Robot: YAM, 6 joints.
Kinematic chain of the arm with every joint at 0, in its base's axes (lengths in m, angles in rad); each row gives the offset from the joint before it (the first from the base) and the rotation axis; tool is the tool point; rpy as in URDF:
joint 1: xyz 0 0 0.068 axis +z
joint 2: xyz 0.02 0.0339 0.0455 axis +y
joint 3: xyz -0.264 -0.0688 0 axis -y
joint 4: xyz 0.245 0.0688 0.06 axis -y
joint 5: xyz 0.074 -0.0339 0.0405 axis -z
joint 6: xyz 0.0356 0 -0.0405 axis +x
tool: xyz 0 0 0 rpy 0 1.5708 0
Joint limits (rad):
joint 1: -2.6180..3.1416
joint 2: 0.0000..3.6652
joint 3: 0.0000..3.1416
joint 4: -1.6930..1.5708
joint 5: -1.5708..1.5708
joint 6: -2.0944..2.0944
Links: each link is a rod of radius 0.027 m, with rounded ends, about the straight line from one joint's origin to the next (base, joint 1, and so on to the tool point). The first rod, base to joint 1, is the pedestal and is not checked.
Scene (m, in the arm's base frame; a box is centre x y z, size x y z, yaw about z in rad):
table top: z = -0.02
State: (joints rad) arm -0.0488 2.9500 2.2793 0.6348 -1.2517 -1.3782
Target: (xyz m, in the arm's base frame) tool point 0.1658 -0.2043 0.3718
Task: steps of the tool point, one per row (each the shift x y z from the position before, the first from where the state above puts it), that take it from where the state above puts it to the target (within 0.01 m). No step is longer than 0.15 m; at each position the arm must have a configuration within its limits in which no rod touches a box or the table.
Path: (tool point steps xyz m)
1: -0.0262 -0.0917 0.0896
2: -0.0583 -0.0759 0.0801
3: -0.0812 -0.0514 0.0658
4: -0.0923 -0.0226 0.0476
5: -0.0911 0.0052 0.0272
6: -0.0795 0.0273 0.0061

